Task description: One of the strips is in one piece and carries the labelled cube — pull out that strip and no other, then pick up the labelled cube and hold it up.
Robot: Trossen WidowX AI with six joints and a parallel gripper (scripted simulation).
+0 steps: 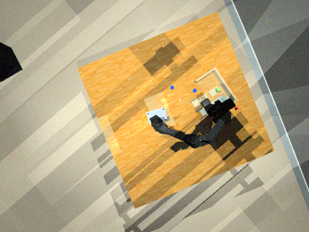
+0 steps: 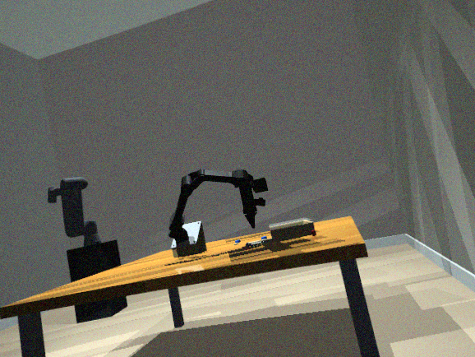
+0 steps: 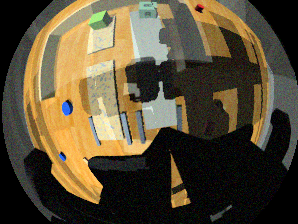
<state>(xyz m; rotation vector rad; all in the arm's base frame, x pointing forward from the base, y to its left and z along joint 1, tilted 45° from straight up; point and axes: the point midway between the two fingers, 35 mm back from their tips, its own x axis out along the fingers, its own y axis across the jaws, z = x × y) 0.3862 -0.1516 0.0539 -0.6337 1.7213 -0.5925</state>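
Now: gripper tip 110 mm to the left of the pink piece, 70 mm above it and 40 mm past it. Round my gripper tip: tan piece (180 mm to the left, 130 mm behind, 70 mm below); then red piece (260 mm ahead, 110 mm to the right, 60 mm below).
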